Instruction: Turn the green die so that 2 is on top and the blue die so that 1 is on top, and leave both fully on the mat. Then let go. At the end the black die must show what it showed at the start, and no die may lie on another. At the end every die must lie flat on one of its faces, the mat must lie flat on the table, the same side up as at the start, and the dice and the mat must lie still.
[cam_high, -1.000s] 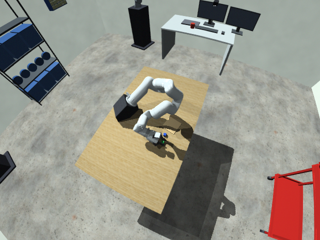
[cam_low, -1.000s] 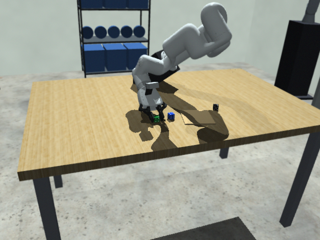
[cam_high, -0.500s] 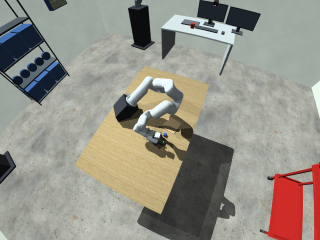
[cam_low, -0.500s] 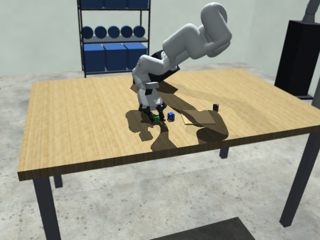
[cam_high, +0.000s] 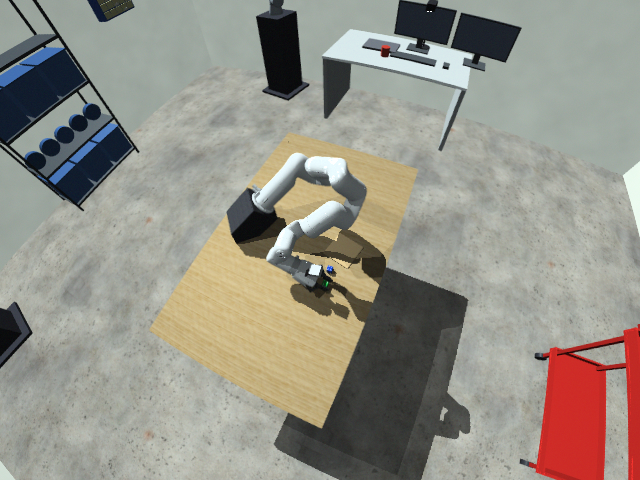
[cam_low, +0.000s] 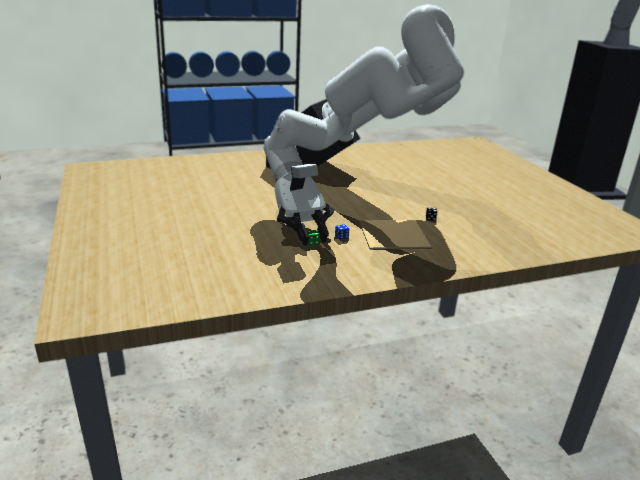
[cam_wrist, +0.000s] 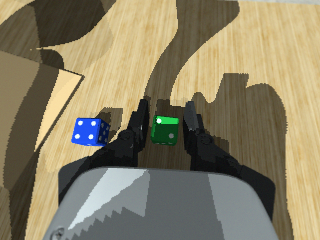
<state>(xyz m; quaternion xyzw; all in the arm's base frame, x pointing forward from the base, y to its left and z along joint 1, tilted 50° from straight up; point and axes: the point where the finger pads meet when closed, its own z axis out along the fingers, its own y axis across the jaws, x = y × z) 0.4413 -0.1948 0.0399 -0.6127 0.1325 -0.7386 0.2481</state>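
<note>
Right now my hand is 1 cm above the green die. Round my hand: black die (11 cm behind, 31 cm to the left, 1 cm below); tan mat (3 cm behind, 20 cm to the left, 2 cm below); blue die (3 cm behind, 7 cm to the left, 1 cm below).
</note>
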